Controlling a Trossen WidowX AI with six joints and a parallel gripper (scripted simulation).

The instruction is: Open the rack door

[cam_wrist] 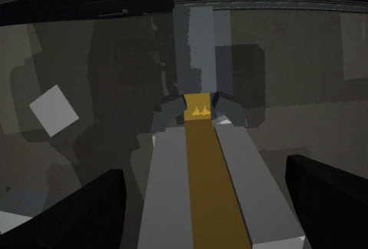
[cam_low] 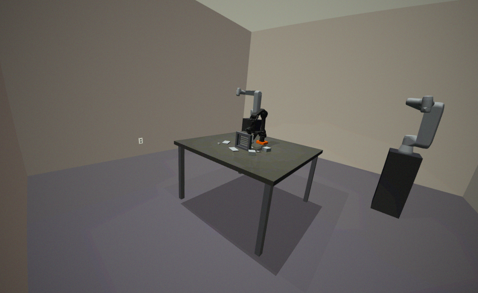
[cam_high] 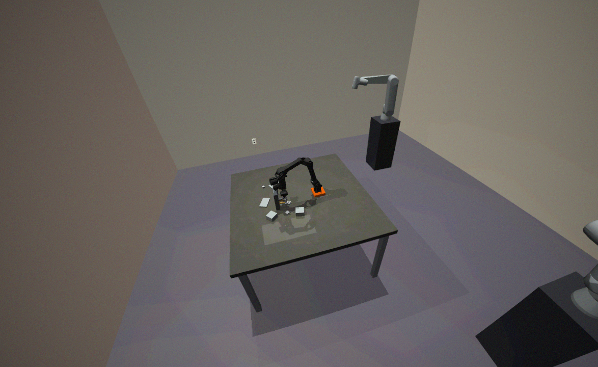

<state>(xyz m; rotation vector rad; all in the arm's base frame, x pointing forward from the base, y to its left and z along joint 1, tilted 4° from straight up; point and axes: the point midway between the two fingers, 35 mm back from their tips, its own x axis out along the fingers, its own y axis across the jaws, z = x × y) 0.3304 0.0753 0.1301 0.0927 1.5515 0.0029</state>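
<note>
Now: the door handle 2 cm below my gripper tip and 1 cm behind it. Also, from my gripper tip: grey box (14 cm ahead, 12 cm to the left, 10 cm below); then flat plate (19 cm ahead, 11 cm below, 9 cm to the right).
</note>
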